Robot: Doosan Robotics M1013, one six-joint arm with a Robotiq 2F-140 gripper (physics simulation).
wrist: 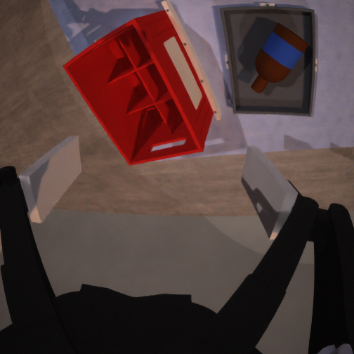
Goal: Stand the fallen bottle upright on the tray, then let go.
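Note:
A brown bottle (pixel 281 55) with a blue band lies on its side in the grey tray (pixel 270 110) at the upper right of the wrist view. Its neck points to the lower left, toward the tray's near side, and its base points to the upper right. My gripper (pixel 160 157) is wide open with nothing between its two pale finger pads. It hangs above the near edge of the table, to the lower left of the tray and apart from the bottle.
A red crate (pixel 195 131) with divided compartments stands left of the tray, beyond the fingers. A pale wooden strip (pixel 201 81) runs along the crate's right side. A light blue mat (pixel 272 132) lies under the tray, on the brown wooden table (pixel 165 200).

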